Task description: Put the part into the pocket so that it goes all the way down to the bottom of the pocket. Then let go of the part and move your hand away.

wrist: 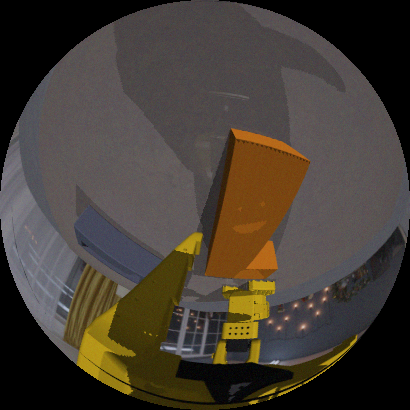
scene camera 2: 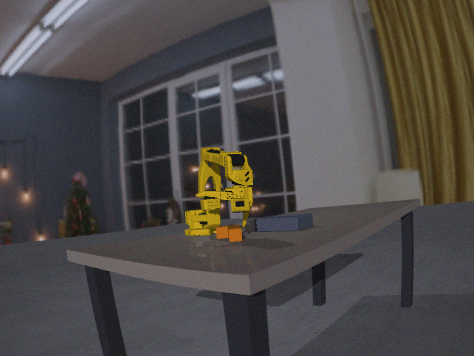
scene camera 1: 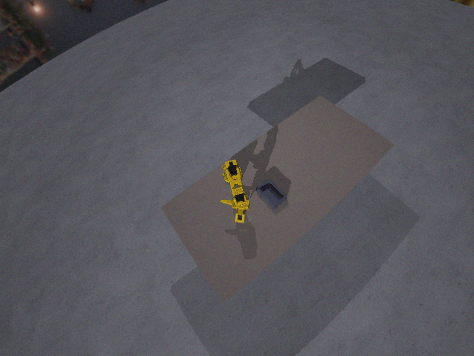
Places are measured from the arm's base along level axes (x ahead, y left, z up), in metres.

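Pixels of known places: end effector, tool point: (wrist: 201,241) (scene camera 2: 242,225) (scene camera 1: 244,208); arm's base, origin of the base link: (wrist: 243,285) (scene camera 2: 209,233) (scene camera 1: 235,177).
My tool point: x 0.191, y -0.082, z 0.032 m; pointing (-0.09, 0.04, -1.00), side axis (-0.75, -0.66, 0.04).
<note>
For each thing: its middle in the pictures, then the offset to it from my tool point. Level surfaces: height alone.
- orange L-shaped part, body centre: (wrist: 258,228) (scene camera 2: 228,233) dx -0.029, dy -0.022, dz -0.017 m
- blue-grey block, body centre: (wrist: 116,255) (scene camera 2: 283,222) (scene camera 1: 271,193) dx +0.019, dy +0.162, dz -0.014 m
- table top, its level: dz -0.032 m
The orange L-shaped part (scene camera 2: 235,234) (wrist: 257,200) lies on the table, outside the pocket. In the wrist view its long arm runs up the picture and its short leg points right. It does not show in scene camera 1. The blue-grey block (scene camera 1: 276,202) (scene camera 2: 285,222) (wrist: 117,245) lies apart from the part; its pocket (scene camera 1: 271,190) opens upward and looks empty in scene camera 1. My gripper (scene camera 1: 231,211) (scene camera 2: 221,210) is fully open and empty. Its fixed jaw points down, its tip left of the part's lower end in the wrist view. The moving jaw is swung far out.
The table top (scene camera 1: 325,135) (scene camera 2: 345,225) carries the arm, the part and the block. The arm's yellow base (scene camera 2: 201,224) (wrist: 247,305) stands behind the part's short leg in the wrist view. Shadows of the arm fall on the table.
</note>
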